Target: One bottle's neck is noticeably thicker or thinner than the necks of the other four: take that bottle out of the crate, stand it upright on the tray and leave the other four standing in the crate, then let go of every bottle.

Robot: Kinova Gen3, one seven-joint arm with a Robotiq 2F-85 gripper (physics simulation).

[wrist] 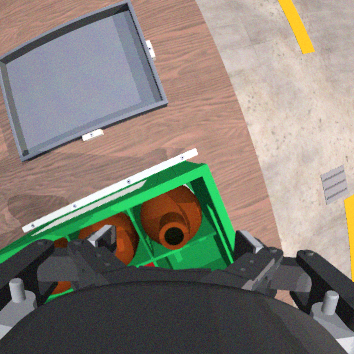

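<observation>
My gripper [174, 241] is open and empty above the crate, its fingertips on either side of the corner bottle's neck in the image; I cannot tell their height. The green crate [220, 202] lies low in the wrist view. The orange-brown corner bottle [169, 210] stands in its compartment, its dark mouth facing up. A second bottle [128, 240] is in the compartment to its left, its neck hidden behind the left finger. Further left, orange-brown parts [62, 287] show, mostly hidden by the gripper. The grey tray [75, 85] is at the upper left, with no bottle on it.
A white strip [102, 192] runs along the crate's tray side. Small white blocks [92, 135] [150, 50] sit at the tray's edges. A small red patch [150, 265] shows inside the crate. The wooden table [200, 100] ends at a curved edge, with grey floor [280, 125] beyond.
</observation>
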